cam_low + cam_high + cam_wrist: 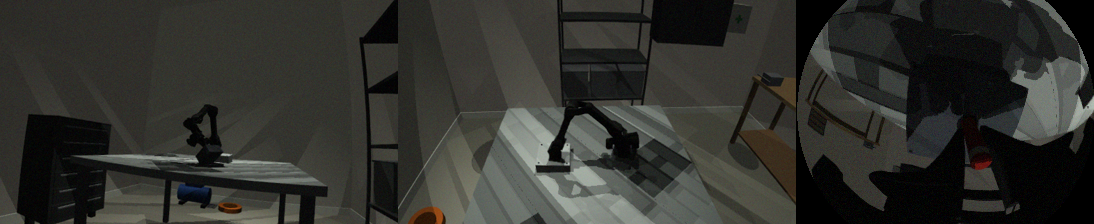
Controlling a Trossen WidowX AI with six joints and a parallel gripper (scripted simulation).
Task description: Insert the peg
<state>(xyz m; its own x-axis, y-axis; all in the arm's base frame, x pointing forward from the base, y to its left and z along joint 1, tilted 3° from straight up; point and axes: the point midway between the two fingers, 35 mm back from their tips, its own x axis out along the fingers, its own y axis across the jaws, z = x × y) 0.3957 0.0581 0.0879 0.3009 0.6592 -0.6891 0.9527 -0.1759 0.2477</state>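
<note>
Now: gripper tip 10 mm to the left of the red round peg and 10 mm below it. Round my gripper tip: sloped panel 10 mm ahead, 30 mm to the left, 30 mm below.
</note>
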